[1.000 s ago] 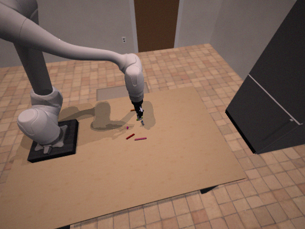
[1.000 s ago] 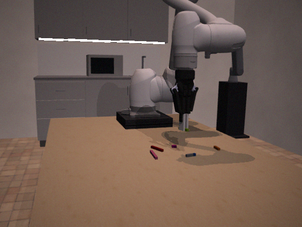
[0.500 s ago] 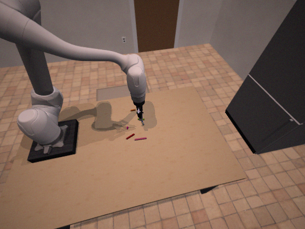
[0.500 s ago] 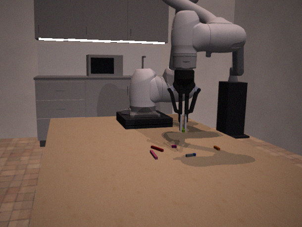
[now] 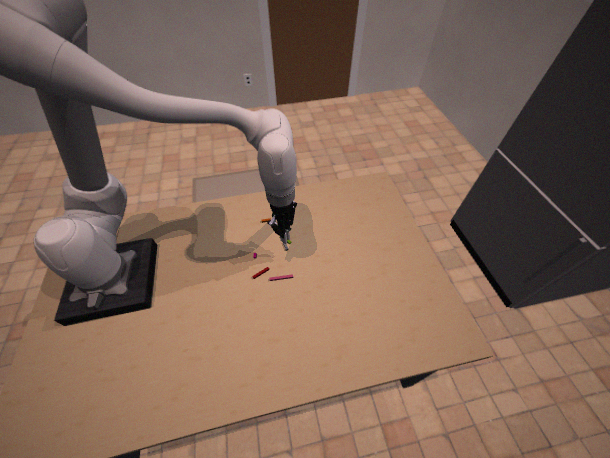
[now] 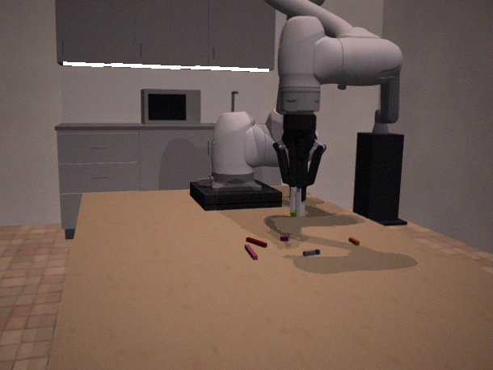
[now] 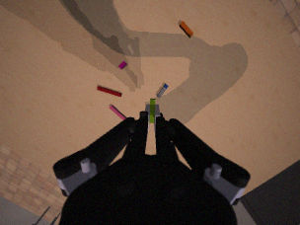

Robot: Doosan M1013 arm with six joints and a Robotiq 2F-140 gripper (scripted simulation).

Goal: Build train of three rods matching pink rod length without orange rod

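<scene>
Now: hand 3 cm to the right of the grey rod and 13 cm above it. Also, from my hand: blue rod 6 cm to the left, 13 cm below; lime rod 3 cm below; pink rod 3 cm behind, 10 cm to the right, 13 cm below.
</scene>
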